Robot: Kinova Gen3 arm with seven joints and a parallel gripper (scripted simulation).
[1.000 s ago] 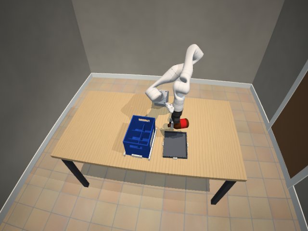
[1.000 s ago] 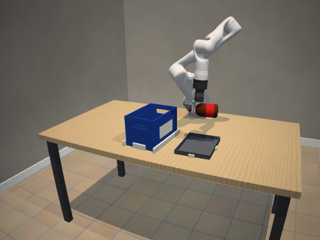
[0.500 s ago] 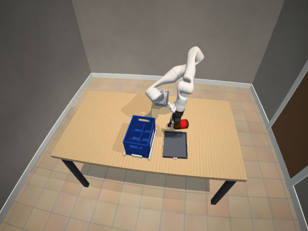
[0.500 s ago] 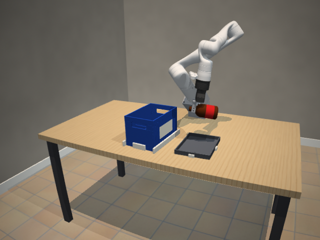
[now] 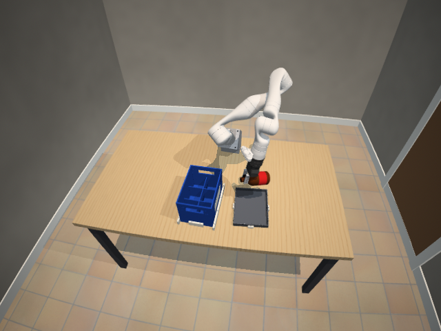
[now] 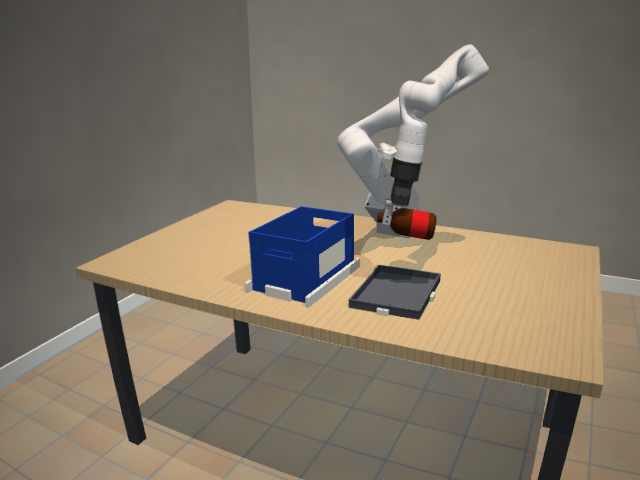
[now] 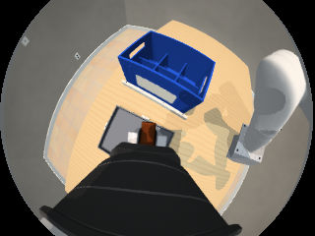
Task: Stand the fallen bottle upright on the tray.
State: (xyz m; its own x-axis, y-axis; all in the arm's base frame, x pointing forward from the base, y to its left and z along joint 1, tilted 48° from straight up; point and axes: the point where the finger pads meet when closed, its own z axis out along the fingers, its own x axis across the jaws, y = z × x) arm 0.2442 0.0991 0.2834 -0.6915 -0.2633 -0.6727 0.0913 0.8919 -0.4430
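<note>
My hand is 50 mm to the right of the brown bottle and 20 mm above it. Round my hand: blue crate (240 mm to the right, 120 mm below, 30 mm behind); dark grey tray (190 mm below, 50 mm ahead, 30 mm to the left).
</note>
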